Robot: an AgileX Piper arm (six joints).
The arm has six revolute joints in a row. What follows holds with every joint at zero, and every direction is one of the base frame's. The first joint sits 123.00 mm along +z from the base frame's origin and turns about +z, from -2.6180 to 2.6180 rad. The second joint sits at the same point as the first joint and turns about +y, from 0.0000 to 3.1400 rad. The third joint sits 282.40 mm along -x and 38.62 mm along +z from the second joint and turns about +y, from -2.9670 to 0.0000 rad. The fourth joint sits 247.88 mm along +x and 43.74 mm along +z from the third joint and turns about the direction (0.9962, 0, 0.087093), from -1.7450 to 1.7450 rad. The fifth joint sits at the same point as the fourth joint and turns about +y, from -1.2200 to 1.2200 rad. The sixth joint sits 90.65 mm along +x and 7.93 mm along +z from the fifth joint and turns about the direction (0.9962, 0, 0.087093), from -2.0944 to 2.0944 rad. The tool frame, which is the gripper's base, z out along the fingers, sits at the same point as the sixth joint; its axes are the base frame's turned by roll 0.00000, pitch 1.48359 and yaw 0.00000 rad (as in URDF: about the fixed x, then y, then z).
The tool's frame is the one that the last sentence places.
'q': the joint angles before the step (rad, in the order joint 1, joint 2, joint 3, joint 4, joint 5, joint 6). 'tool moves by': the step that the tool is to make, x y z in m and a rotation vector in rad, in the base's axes. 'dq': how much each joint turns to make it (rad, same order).
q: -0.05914, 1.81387, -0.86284, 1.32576, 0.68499, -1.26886
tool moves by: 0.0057, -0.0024, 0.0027, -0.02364, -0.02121, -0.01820
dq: 0.00003, 0.00115, -0.01895, -0.00397, -0.02911, 0.00390
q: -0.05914, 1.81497, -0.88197, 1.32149, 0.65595, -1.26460
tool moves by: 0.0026, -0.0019, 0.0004, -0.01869, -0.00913, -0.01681
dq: 0.00017, 0.00072, -0.00641, -0.00172, -0.02517, 0.00293
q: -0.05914, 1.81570, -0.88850, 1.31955, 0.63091, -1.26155
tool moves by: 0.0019, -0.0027, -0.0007, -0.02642, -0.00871, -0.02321
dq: 0.00001, 0.00010, -0.00124, 0.00028, -0.03593, -0.00033
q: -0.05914, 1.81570, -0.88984, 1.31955, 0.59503, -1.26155
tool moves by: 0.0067, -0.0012, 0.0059, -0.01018, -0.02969, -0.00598
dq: -0.00004, -0.00015, -0.02683, -0.00041, -0.01070, -0.00112
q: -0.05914, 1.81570, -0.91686, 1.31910, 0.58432, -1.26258
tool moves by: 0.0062, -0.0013, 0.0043, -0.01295, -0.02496, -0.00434
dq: -0.00005, 0.00339, -0.02483, -0.00290, -0.01192, -0.00238
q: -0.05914, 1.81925, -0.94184, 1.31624, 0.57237, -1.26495
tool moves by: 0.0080, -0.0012, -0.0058, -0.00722, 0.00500, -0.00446
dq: -0.00016, 0.03526, -0.02844, -0.00208, -0.00866, -0.00013
